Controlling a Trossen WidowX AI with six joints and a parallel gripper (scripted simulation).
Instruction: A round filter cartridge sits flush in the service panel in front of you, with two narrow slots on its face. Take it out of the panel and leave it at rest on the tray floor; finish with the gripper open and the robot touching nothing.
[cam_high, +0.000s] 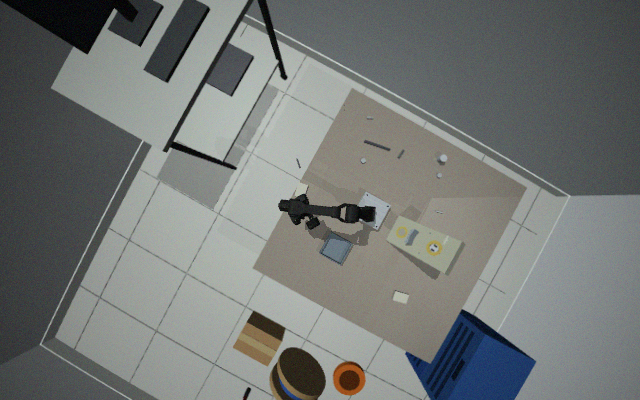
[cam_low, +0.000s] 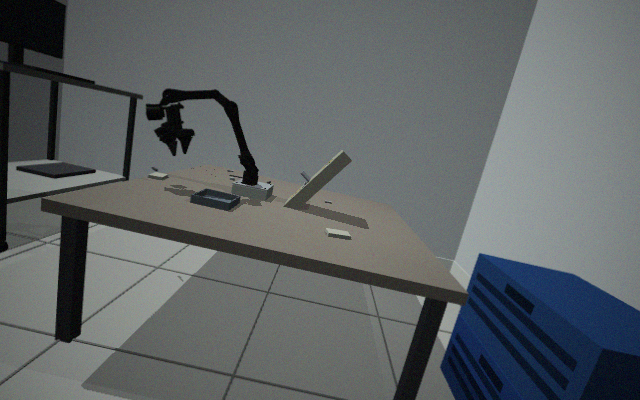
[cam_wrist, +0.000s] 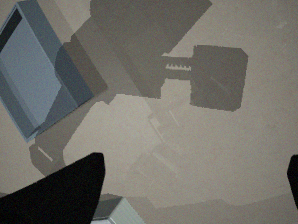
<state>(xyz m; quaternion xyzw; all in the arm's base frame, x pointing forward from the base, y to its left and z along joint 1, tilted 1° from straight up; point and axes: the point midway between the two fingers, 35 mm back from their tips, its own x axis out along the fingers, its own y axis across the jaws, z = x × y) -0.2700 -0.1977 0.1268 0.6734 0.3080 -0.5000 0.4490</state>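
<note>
The round filter cartridge lies 63 cm ahead of my gripper tip, 25 cm to the left of it and 8 cm above it. Also, from my gripper tip: blue-grey tray (25 cm ahead, 13 cm below, 9 cm to the right); then service panel (58 cm ahead, 25 cm to the left, 1 cm above).
</note>
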